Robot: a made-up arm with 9 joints. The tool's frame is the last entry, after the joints.
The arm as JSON. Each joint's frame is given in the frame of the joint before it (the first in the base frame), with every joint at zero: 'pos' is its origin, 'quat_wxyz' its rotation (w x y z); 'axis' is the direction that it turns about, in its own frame. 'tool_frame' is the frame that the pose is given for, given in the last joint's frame.
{
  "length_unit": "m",
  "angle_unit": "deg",
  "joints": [
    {
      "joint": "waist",
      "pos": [
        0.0,
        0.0,
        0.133
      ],
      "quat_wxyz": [
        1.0,
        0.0,
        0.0,
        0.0
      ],
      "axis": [
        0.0,
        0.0,
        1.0
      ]
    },
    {
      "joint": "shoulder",
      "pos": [
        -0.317,
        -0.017,
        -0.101
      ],
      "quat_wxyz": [
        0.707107,
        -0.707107,
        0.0,
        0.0
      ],
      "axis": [
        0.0,
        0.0,
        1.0
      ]
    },
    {
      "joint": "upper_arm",
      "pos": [
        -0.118,
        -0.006,
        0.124
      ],
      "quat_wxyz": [
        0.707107,
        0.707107,
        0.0,
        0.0
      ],
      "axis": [
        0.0,
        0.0,
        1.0
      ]
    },
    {
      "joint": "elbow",
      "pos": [
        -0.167,
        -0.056,
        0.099
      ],
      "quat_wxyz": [
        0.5,
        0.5,
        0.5,
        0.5
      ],
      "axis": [
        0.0,
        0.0,
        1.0
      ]
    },
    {
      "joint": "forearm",
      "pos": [
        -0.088,
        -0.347,
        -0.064
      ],
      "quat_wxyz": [
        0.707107,
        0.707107,
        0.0,
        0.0
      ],
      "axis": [
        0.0,
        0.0,
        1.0
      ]
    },
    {
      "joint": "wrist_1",
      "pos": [
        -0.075,
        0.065,
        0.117
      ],
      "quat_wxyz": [
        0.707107,
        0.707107,
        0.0,
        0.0
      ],
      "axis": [
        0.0,
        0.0,
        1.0
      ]
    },
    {
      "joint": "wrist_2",
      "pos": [
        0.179,
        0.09,
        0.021
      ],
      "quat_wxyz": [
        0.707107,
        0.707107,
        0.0,
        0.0
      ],
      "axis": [
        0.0,
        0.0,
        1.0
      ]
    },
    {
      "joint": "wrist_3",
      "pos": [
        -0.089,
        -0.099,
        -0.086
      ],
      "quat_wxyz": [
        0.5,
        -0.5,
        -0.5,
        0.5
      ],
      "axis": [
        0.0,
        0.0,
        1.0
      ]
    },
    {
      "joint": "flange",
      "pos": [
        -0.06,
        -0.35,
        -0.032
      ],
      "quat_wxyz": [
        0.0,
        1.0,
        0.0,
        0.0
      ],
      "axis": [
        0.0,
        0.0,
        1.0
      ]
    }
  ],
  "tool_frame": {
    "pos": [
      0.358,
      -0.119,
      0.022
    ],
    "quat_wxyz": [
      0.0,
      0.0,
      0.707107,
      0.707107
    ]
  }
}
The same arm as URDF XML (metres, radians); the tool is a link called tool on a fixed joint. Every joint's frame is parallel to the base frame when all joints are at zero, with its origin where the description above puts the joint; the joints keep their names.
<robot name="arm">
  <joint name="tool_fixed" type="fixed">
    <parent link="link9"/>
    <child link="tool"/>
    <origin xyz="-0.358 0.022 -0.119" rpy="0 0 0"/>
  </joint>
  <joint name="flange" type="continuous">
    <parent link="link8"/>
    <child link="link9"/>
    <origin xyz="0.06 0.032 0.35" rpy="0 0 0"/>
    <axis xyz="0 1 0"/>
  </joint>
  <joint name="wrist_3" type="continuous">
    <parent link="link7"/>
    <child link="link8"/>
    <origin xyz="0.099 -0.089 -0.086" rpy="0 0 0"/>
    <axis xyz="0 -1 0"/>
  </joint>
  <joint name="wrist_2" type="continuous">
    <parent link="link6"/>
    <child link="link7"/>
    <origin xyz="-0.021 0.179 -0.09" rpy="0 0 0"/>
    <axis xyz="0 0 1"/>
  </joint>
  <joint name="wrist_1" type="continuous">
    <parent link="link5"/>
    <child link="link6"/>
    <origin xyz="0.065 -0.075 -0.117" rpy="0 0 0"/>
    <axis xyz="-1 0 0"/>
  </joint>
  <joint name="forearm" type="continuous">
    <parent link="link4"/>
    <child link="link5"/>
    <origin xyz="-0.064 -0.088 -0.347" rpy="0 0 0"/>
    <axis xyz="0 0 -1"/>
  </joint>
  <joint name="elbow" type="continuous">
    <parent link="link3"/>
    <child link="link4"/>
    <origin xyz="-0.167 -0.056 0.099" rpy="0 0 0"/>
    <axis xyz="1 0 0"/>
  </joint>
  <joint name="upper_arm" type="continuous">
    <parent link="link2"/>
    <child link="link3"/>
    <origin xyz="-0.118 0.124 0.006" rpy="0 0 0"/>
    <axis xyz="0 0 1"/>
  </joint>
  <joint name="shoulder" type="continuous">
    <parent link="link1"/>
    <child link="link2"/>
    <origin xyz="-0.317 -0.017 -0.101" rpy="0 0 0"/>
    <axis xyz="0 1 0"/>
  </joint>
  <joint name="waist" type="continuous">
    <parent link="base_link"/>
    <child link="link1"/>
    <origin xyz="0 0 0.133" rpy="0 0 0"/>
    <axis xyz="0 0 1"/>
  </joint>
  <link name="base_link"/>
  <link name="link1"/>
  <link name="link2"/>
  <link name="link3"/>
  <link name="link4"/>
  <link name="link5"/>
  <link name="link6"/>
  <link name="link7"/>
  <link name="link8"/>
  <link name="link9"/>
  <link name="tool"/>
</robot>

